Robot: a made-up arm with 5 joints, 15 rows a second.
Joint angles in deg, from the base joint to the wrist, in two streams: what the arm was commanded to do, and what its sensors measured. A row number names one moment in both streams.
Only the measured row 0 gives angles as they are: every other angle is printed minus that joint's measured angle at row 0.
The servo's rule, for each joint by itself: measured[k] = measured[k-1] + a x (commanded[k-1-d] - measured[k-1]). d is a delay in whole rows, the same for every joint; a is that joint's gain. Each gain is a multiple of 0.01, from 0.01 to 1. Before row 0 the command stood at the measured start. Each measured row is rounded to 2 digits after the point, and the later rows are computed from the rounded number. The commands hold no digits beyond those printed.
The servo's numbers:
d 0
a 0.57 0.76 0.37 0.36 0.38
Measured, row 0: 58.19 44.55 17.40 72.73 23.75
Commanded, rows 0 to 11: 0.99 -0.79 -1.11 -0.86 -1.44; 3.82 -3.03 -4.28 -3.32 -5.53; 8.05 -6.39 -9.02 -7.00 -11.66; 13.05 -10.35 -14.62 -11.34 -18.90; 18.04 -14.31 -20.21 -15.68 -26.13; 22.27 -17.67 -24.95 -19.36 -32.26; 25.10 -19.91 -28.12 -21.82 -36.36; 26.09 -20.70 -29.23 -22.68 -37.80; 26.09 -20.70 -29.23 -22.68 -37.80; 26.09 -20.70 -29.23 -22.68 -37.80; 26.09 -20.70 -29.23 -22.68 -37.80; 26.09 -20.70 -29.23 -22.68 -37.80
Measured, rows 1 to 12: 0.56 -0.60 -0.41 -0.31 -0.55; 2.42 -2.45 -1.84 -1.39 -2.44; 5.63 -5.44 -4.50 -3.41 -5.94; 9.86 -9.17 -8.24 -6.26 -10.86; 14.52 -13.08 -12.67 -9.65 -16.66; 18.94 -16.57 -17.21 -13.15 -22.59; 22.45 -19.11 -21.25 -16.27 -27.82; 24.52 -20.32 -24.20 -18.58 -31.61; 25.41 -20.61 -26.06 -20.06 -33.96; 25.80 -20.68 -27.23 -21.00 -35.42; 25.97 -20.70 -27.97 -21.60 -36.32; 26.04 -20.70 -28.44 -21.99 -36.88
